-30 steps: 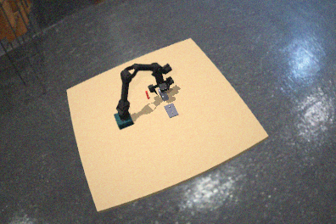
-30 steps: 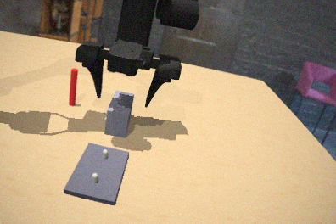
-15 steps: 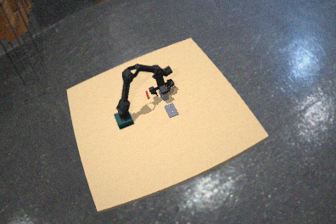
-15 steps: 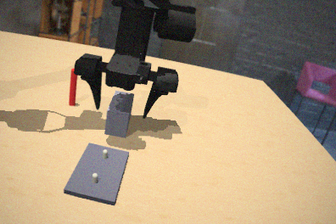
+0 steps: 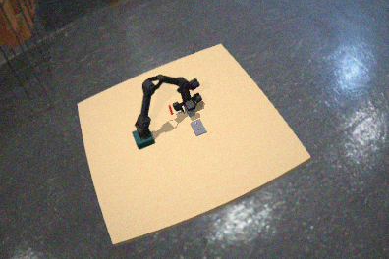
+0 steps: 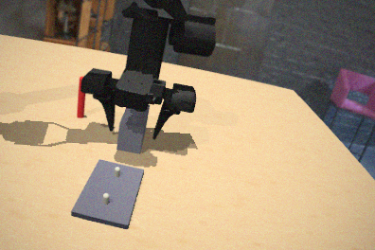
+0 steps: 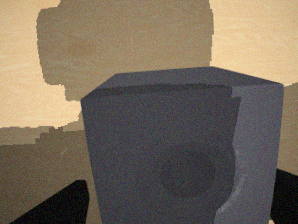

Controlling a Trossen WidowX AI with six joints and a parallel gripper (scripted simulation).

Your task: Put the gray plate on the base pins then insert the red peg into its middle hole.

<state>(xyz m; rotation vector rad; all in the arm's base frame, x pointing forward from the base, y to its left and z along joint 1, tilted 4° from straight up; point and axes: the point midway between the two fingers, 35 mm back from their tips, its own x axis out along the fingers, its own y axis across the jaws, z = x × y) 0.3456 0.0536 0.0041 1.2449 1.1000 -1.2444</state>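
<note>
Right now my gripper tip is 160 mm to the left of the base and 20 mm past it. From my gripper tip the other things lie so: red peg 110 mm behind, 50 mm to the left, 30 mm above; then gray plate 30 mm above.
</note>
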